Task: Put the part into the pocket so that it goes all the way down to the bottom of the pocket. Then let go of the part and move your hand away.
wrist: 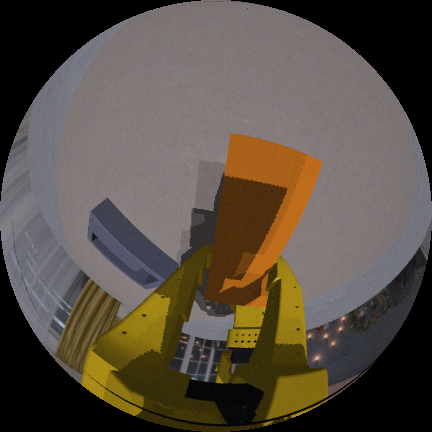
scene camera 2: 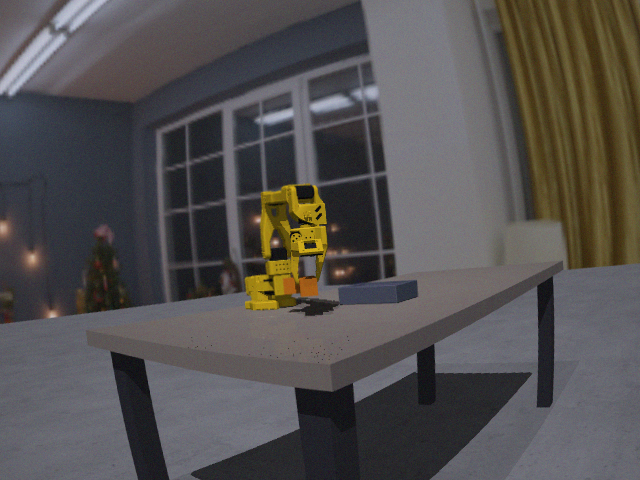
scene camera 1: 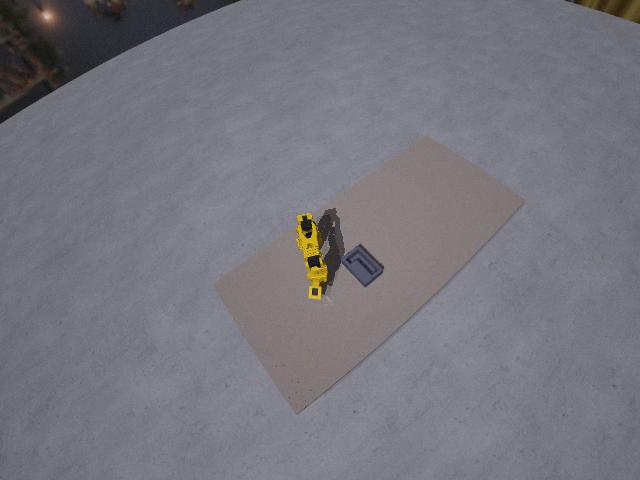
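Pixels of known places: hand at its tool point: (wrist: 212,254) (scene camera 2: 315,279) (scene camera 1: 322,282); arm's base at its link origin: (scene camera 2: 278,307).
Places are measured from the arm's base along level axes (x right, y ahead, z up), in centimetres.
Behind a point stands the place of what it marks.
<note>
The orange part (scene camera 2: 308,286) {x 13.6, y 20.6, z 5.6 cm} (wrist: 255,200) {x 11.9, y 19.6, z 6.9 cm} is blocky, with a long arm and a short side piece near the jaws. My gripper (scene camera 2: 307,277) {x 8.5, y 18.1, z 6.4 cm} (wrist: 243,256) {x 8.5, y 18.1, z 6.4 cm} is shut on it, one yellow jaw on each side. In scene camera 2 the part hangs a little above the table, with a shadow below. The blue-grey block (scene camera 1: 358,271) {x -5.0, y 22.5, z 3.6 cm} (scene camera 2: 368,293) {x -3.5, y 21.5, z 2.2 cm} (wrist: 134,236) {x -3.5, y 21.3, z 1.3 cm} lies flat on the table with an L-shaped pocket open upward. It is to the right of the gripper in both scene views and at the lower left in the wrist view. In scene camera 1 the arm hides the part and the jaw tips.
The beige table top (scene camera 1: 423,206) {x -48.5, y 17.2, z 0.0 cm} (scene camera 2: 206,325) {x 26.0, y 6.2, z 0.0 cm} carries the yellow arm (scene camera 1: 310,245) {x 2.8, y 3.9, z 8.1 cm} (scene camera 2: 266,222) {x 4.1, y 2.8, z 18.4 cm}, whose base stands near one long edge. Small dark specks mark the table near one corner. Windows and a yellow curtain (scene camera 2: 573,129) are in the background.
</note>
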